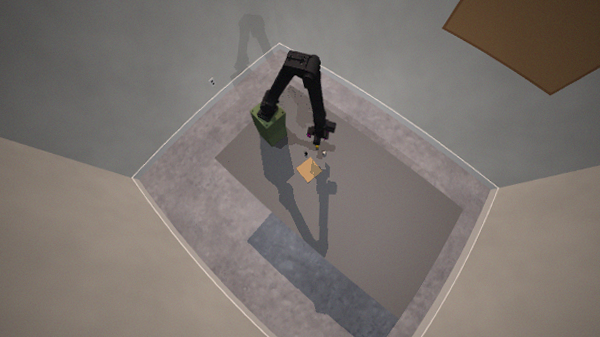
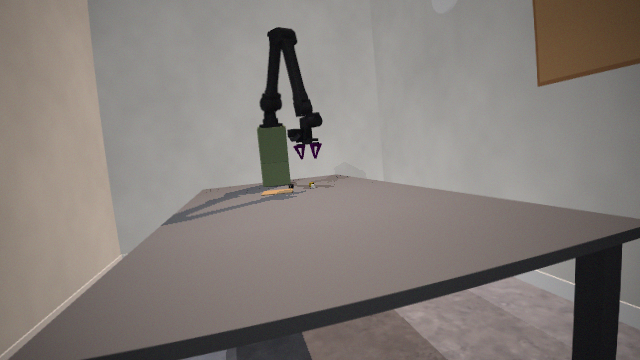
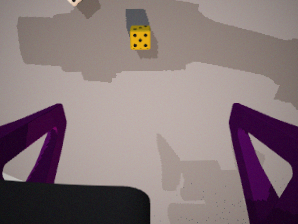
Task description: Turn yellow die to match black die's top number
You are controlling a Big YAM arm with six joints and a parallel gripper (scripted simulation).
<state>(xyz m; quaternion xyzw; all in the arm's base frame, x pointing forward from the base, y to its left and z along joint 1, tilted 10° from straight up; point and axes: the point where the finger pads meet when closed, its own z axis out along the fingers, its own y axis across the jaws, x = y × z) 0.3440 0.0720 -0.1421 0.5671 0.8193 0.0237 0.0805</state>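
My gripper is now 140 mm above the yellow die and 10 mm short of it. The rest, counted from my hand: orange mat: 190 mm to the right, 150 mm below, 40 mm ahead; white die: 140 mm below, 80 mm ahead, 20 mm to the right; black die: 140 mm below, 90 mm to the right, 40 mm behind.
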